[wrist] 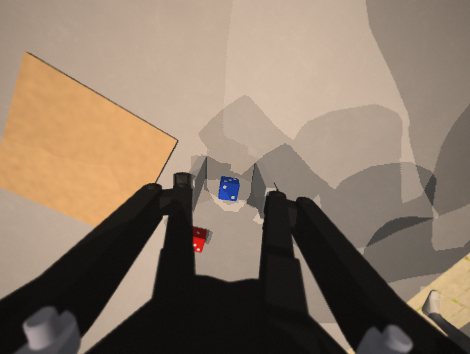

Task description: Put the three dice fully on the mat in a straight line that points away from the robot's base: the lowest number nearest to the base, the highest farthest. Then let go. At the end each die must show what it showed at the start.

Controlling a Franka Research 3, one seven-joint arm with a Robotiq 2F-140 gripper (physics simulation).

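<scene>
A blue die rests on the table. In the view it shows between the two fingertips of my gripper, below them and apart from both. The gripper is partly open and holds nothing. A red die lies on the table nearer the gripper's body, partly hidden by the left finger. The upper face of the blue die shows white pips at opposite corners. An orange-tan mat lies at the left, partly hidden by the left finger linkage. A third die does not show in this view.
The grey-beige table carries shadows of the arm and gripper around the blue die and to the right. At the lower right, beyond the table's edge, a yellowish tiled surface shows, with a pale rounded object by it.
</scene>
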